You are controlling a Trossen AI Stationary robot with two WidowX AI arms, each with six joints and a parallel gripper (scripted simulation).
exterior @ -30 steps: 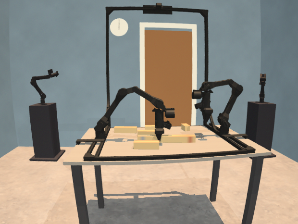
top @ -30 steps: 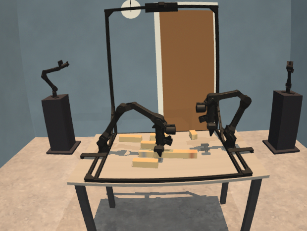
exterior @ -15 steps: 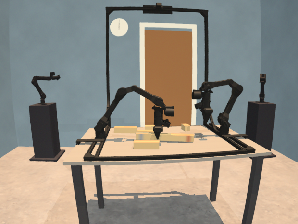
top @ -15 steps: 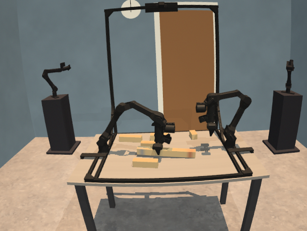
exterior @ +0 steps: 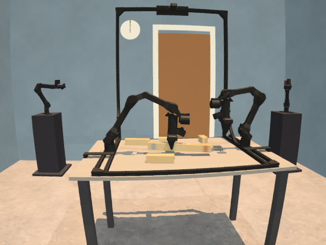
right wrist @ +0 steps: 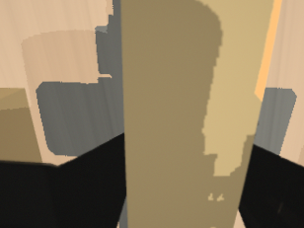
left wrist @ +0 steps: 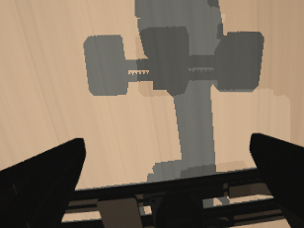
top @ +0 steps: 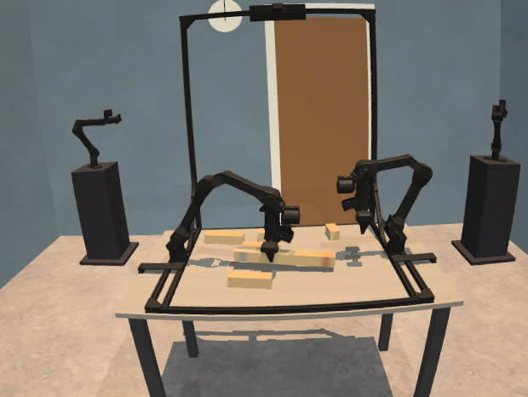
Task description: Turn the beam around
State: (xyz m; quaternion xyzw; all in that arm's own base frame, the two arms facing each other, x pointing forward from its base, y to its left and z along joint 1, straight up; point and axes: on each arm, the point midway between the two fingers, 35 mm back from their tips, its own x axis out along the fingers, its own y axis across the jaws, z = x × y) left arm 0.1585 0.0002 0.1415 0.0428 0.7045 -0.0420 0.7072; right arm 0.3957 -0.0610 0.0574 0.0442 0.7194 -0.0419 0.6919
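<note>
The beam is 5 cm to the left of my right hand, 2 cm below it and 1 cm ahead of it.
</note>
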